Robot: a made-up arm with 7 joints. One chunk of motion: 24 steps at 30 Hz.
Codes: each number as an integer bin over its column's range. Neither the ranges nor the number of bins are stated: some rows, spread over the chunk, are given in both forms.
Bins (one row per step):
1: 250 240 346 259 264 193 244
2: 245 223 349 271 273 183 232
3: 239 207 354 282 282 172 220
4: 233 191 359 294 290 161 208
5: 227 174 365 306 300 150 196
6: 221 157 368 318 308 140 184
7: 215 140 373 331 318 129 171
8: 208 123 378 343 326 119 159
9: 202 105 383 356 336 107 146
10: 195 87 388 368 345 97 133
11: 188 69 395 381 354 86 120
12: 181 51 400 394 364 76 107
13: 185 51 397 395 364 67 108
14: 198 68 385 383 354 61 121
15: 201 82 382 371 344 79 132
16: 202 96 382 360 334 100 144
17: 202 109 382 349 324 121 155
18: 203 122 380 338 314 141 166
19: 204 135 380 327 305 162 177
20: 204 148 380 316 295 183 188
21: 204 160 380 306 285 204 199
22: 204 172 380 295 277 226 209
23: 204 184 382 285 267 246 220
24: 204 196 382 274 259 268 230
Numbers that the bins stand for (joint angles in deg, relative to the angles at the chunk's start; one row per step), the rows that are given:
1: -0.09 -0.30 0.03 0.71 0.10 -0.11 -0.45
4: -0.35 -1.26 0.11 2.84 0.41 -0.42 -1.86
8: -0.74 -2.59 0.22 5.81 0.83 -0.84 -3.78
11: -1.06 -3.65 0.32 8.11 1.16 -1.16 -5.30
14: -0.90 -3.67 0.26 8.23 1.16 -1.40 -5.26
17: -0.84 -2.87 0.24 6.17 0.80 -0.82 -3.93
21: -0.81 -1.87 0.23 3.56 0.35 0.00 -2.21
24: -0.81 -1.16 0.24 1.62 0.04 0.62 -1.00
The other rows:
2: -0.16 -0.64 0.05 1.44 0.21 -0.21 -0.92
3: -0.26 -0.95 0.08 2.11 0.31 -0.32 -1.39
5: -0.45 -1.59 0.14 3.56 0.52 -0.53 -2.33
6: -0.54 -1.93 0.16 4.29 0.62 -0.63 -2.80
7: -0.63 -2.26 0.19 5.08 0.73 -0.74 -3.31
9: -0.84 -2.95 0.25 6.60 0.95 -0.95 -4.29
10: -0.95 -3.30 0.28 7.32 1.05 -1.05 -4.79
12: -1.17 -4.00 0.35 8.90 1.27 -1.26 -5.81
13: -1.10 -4.00 0.33 8.96 1.27 -1.34 -5.77
15: -0.85 -3.40 0.24 7.51 1.04 -1.23 -4.83
16: -0.84 -3.12 0.24 6.84 0.92 -1.02 -4.36
18: -0.82 -2.61 0.23 5.50 0.69 -0.62 -3.50
19: -0.81 -2.36 0.23 4.84 0.58 -0.41 -3.07
20: -0.81 -2.10 0.23 4.17 0.46 -0.21 -2.64
22: -0.81 -1.63 0.23 2.90 0.25 0.21 -1.82
23: -0.81 -1.40 0.24 2.29 0.14 0.41 -1.39

